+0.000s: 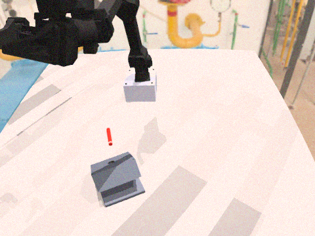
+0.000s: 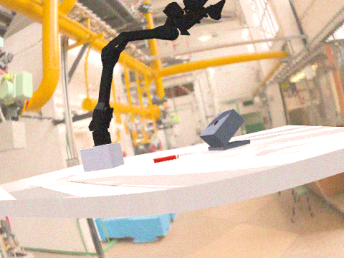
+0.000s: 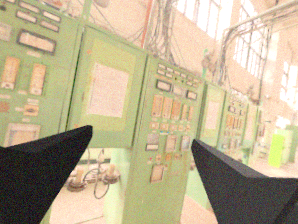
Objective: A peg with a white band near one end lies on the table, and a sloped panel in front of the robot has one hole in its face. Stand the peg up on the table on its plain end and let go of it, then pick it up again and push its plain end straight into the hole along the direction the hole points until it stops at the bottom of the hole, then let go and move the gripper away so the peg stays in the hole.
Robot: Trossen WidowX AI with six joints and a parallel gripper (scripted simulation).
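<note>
Right now the red peg is 53 cm below my gripper tip, 28 cm behind it and 6 cm to the left of it. Round my gripper tip: foot plate 53 cm below, 10 cm to the left, 9 cm behind; then grey sloped panel 47 cm below, 10 cm to the left, 10 cm behind.
</note>
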